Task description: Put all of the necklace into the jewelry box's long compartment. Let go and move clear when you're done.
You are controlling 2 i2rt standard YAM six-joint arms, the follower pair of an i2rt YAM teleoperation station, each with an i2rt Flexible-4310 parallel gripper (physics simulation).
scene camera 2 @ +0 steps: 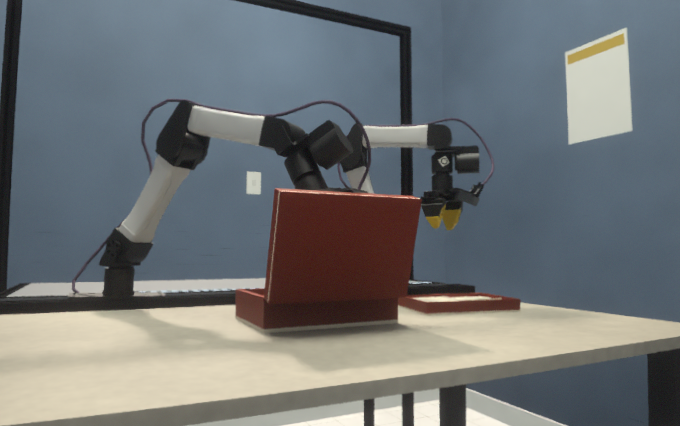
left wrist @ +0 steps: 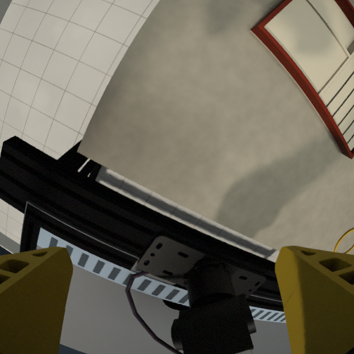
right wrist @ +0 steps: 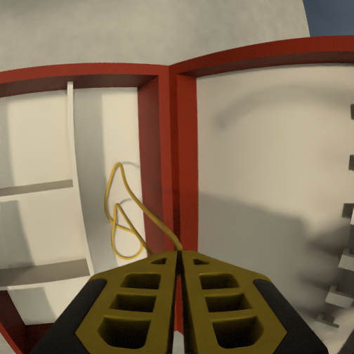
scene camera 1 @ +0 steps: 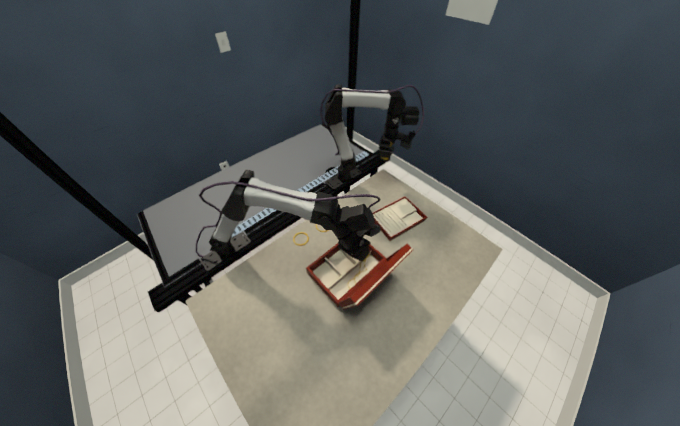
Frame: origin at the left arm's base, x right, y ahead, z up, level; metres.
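Seen in the pictures: left gripper, fingertip midpoint: (scene camera 2: 442,229) (scene camera 1: 386,153); right gripper, fingertip midpoint: (scene camera 1: 364,259); left arm's base at its link origin: (scene camera 1: 343,178); right arm's base at its link origin: (scene camera 2: 118,298) (scene camera 1: 226,251).
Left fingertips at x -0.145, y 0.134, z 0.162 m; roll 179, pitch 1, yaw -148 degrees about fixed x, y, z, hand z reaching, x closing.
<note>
Offsets run from my left fingertips to a thing's top centre. "spot": to the spot under its first point. Level surfaces: height alone.
The gold necklace (scene camera 1: 357,273) (right wrist: 131,191) hangs from my right gripper (scene camera 1: 362,256) (right wrist: 178,259), which is shut on it low over the open red jewelry box (scene camera 1: 322,287) (scene camera 2: 326,312) (right wrist: 166,150). In the right wrist view its lower part lies looped in the long compartment (right wrist: 119,120), beside the hinge-side wall. Its upper strands rise to the fingertips, over the hinge-side wall in that view. The raised lid {spot: dz -0.046, dx +0.480, dy +0.382 m} (scene camera 2: 341,245) (right wrist: 250,125) hides the right fingers in scene camera 2. My left gripper (scene camera 1: 385,156) (scene camera 2: 442,225) (left wrist: 173,262) is open and empty, high above the arm mounts.
A red tray {dz -0.156, dx +0.125, dy +0.215 m} (scene camera 1: 407,231) (scene camera 2: 461,305) (left wrist: 303,84) with slots lies beyond the box, toward the left arm. A yellow ring {dz -0.178, dx +0.521, dy +0.013 m} (scene camera 1: 294,238) (left wrist: 335,245) lies on the table {dz -0.182 m} (scene camera 1: 281,361) (scene camera 2: 150,386), near the arm rail. Part of another yellow ring {dz -0.179, dx +0.403, dy +0.020 m} (scene camera 1: 321,230) shows beside the right arm.
</note>
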